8 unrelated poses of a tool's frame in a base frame.
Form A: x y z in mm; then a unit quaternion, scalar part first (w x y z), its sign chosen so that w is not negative.
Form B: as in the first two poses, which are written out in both.
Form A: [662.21 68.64 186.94 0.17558 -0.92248 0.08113 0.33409]
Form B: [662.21 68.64 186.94 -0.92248 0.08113 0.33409 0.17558]
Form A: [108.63 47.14 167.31 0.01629 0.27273 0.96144 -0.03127]
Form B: [108.63 47.14 167.31 0.27273 0.96144 -0.03127 0.01629]
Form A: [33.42 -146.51 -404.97 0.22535 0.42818 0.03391 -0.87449]
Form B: [33.42 -146.51 -404.97 0.42818 0.03391 -0.87449 0.22535]
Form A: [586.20 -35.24 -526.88 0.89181 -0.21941 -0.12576 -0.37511]
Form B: [586.20 -35.24 -526.88 -0.21941 -0.12576 -0.37511 0.89181]
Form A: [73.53 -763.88 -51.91 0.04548 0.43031 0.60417 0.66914]
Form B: [73.53 -763.88 -51.91 0.43031 0.60417 0.66914 0.04548]
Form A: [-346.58 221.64 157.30 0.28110 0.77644 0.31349 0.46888]
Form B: [-346.58 221.64 157.30 0.77644 0.31349 0.46888 0.28110]
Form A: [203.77 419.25 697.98 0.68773 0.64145 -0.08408 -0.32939]
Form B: [203.77 419.25 697.98 0.64145 -0.08408 -0.32939 0.68773]
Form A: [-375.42 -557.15 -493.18 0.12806 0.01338 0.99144 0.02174]
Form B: [-375.42 -557.15 -493.18 0.01338 0.99144 0.02174 0.12806]
